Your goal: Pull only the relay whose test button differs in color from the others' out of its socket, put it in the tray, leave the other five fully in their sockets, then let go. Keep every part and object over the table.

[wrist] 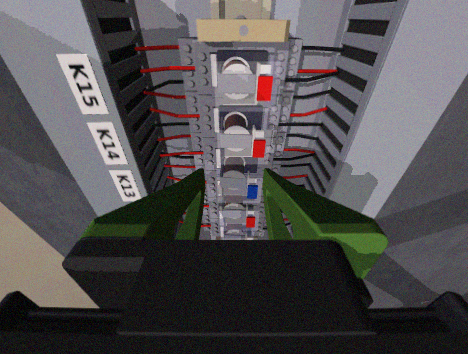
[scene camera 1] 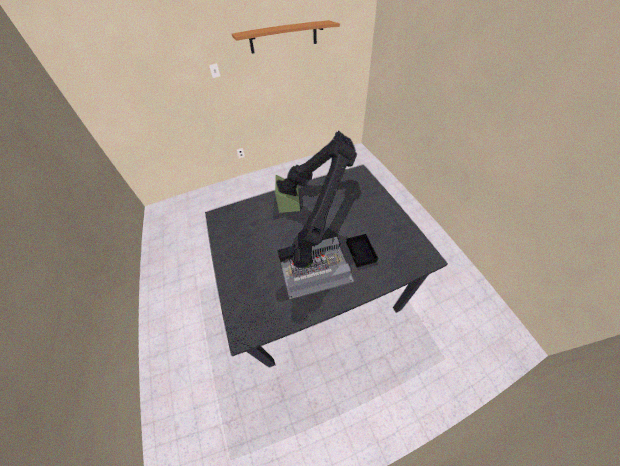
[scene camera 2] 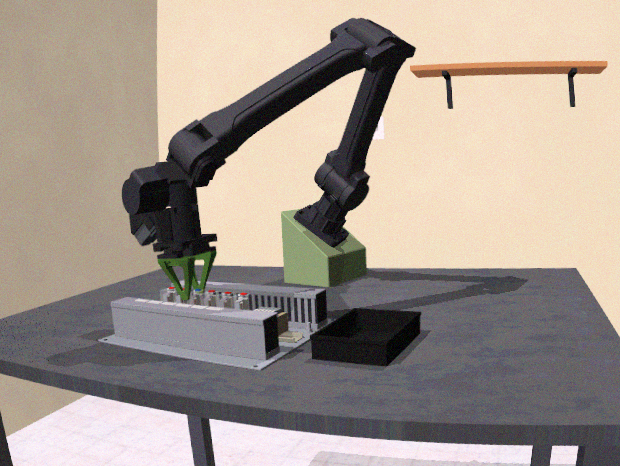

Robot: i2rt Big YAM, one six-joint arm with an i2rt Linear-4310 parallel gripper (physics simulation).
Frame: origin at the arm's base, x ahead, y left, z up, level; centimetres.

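Seen in the pictures: gripper, fingertip midpoint: [wrist: 233, 176] [scene camera 2: 192, 297]; arm's base, link origin: [scene camera 1: 286, 188] [scene camera 2: 320, 227].
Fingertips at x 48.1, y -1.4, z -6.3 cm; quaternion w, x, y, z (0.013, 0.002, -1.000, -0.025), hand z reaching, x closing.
Pixels of each thing's top centre, then the offset from my fingertips to it. "*": a spot on its surface instead.
- relay with the blue test button, top centre: [wrist: 240, 193] [scene camera 2: 195, 290] dy +0.4, dx -0.4, dz +1.1 cm
- black tray, surface spot: [scene camera 2: 349, 349] [scene camera 1: 367, 262] * dy +30.6, dx +6.2, dz -3.9 cm
- panel's base plate, surface spot: [scene camera 2: 258, 363] * dy +19.2, dx +11.2, dz -5.6 cm
The relay with the blue test button [scene camera 2: 198, 296] [wrist: 234, 186] stands in the socket row, third from the beige end block in the wrist view. Other relays [scene camera 2: 228, 299] [wrist: 235, 84] in the row have red buttons; some are hidden behind the gripper. My gripper [scene camera 2: 192, 294] [wrist: 233, 176] points down over the row, partly open, its green fingers on either side of the blue-button relay. Gaps show beside that relay in the wrist view, and the fingers hold nothing. The fingertips' depth is hard to tell. The black tray [scene camera 1: 368, 263] [scene camera 2: 349, 349] stands beside the panel and looks empty.
Grey slotted wire ducts [scene camera 2: 190, 323] [wrist: 395, 100] run along both sides of the row on the panel's base plate [scene camera 2: 258, 363]. Red and black wires join them to the sockets. The arm's green base block [scene camera 1: 288, 202] [scene camera 2: 305, 260] stands at the table's back.
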